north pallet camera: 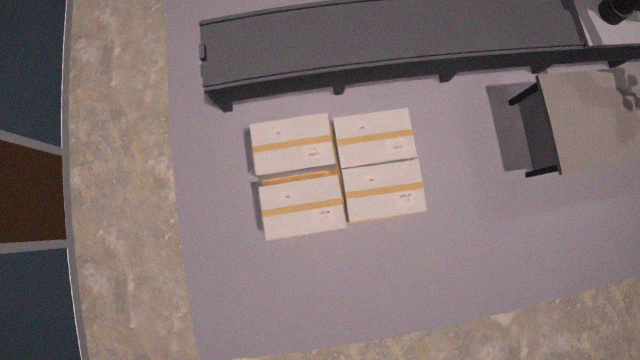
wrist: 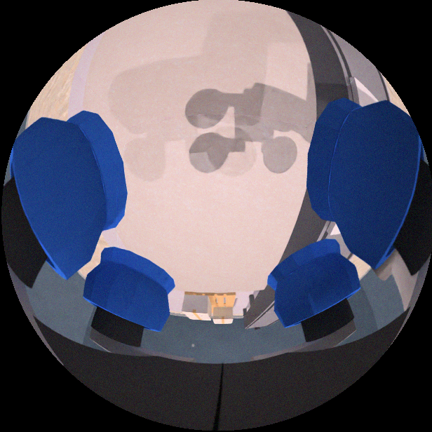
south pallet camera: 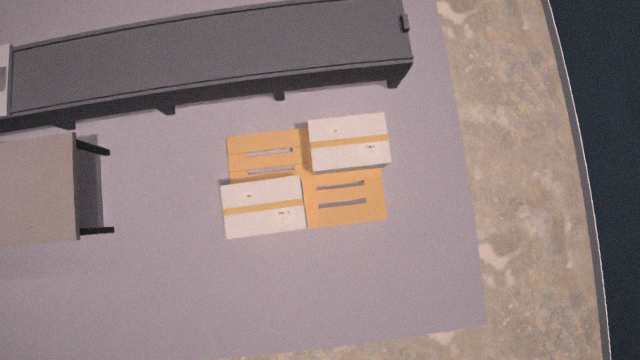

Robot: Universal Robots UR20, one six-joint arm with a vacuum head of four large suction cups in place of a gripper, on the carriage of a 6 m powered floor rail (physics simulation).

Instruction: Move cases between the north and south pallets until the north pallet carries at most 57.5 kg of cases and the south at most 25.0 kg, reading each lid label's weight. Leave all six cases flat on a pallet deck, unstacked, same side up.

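Seen in the pictures: arm's base, link origin: (north pallet camera: 609, 12).
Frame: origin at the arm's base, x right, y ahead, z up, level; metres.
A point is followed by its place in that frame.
Four white cases with tan tape lie flat and unstacked on the north pallet (north pallet camera: 300, 177) @[x 2.852, y 0.984, z -0.426 m]: upper left (north pallet camera: 280, 160) @[x 2.964, y 0.882, z -0.131 m], upper right (north pallet camera: 370, 152) @[x 2.315, y 0.910, z -0.182 m], lower left (north pallet camera: 300, 227) @[x 2.892, y 1.368, z -0.147 m] and lower right (north pallet camera: 377, 209) @[x 2.335, y 1.325, z -0.173 m]. Two similar cases lie flat on the south pallet (south pallet camera: 345, 214) @[x -2.850, y 1.324, z -0.427 m], at its upper right (south pallet camera: 340, 159) @[x -2.844, y 0.926, z -0.179 m] and lower left (south pallet camera: 255, 226) @[x -2.196, y 1.331, z -0.136 m]; its other two corners show bare deck. The lid labels are too small to read. My gripper (wrist: 217, 200), four blue suction cups, holds no case and hangs above the pale table between the pallets. It does not show in either pallet view.
The pale table (north pallet camera: 590, 125) @[x 0.527, y 0.958, z -0.041 m] (south pallet camera: 35, 190) @[x -0.573, y 0.903, z -0.041 m] (wrist: 215, 240) stands between the pallets and carries shadows of the head. The dark floor rail (north pallet camera: 390, 40) (south pallet camera: 210, 55) runs behind the pallets. The white carriage (north pallet camera: 615, 32) @[x 0.015, y 0.191, z 0.000 m] (south pallet camera: 4, 102) @[x -0.328, y 0.194, z 0.000 m] is near the rail's middle, with part of the dark arm (north pallet camera: 615, 11) @[x 0.094, y 0.067, z 0.130 m] above.
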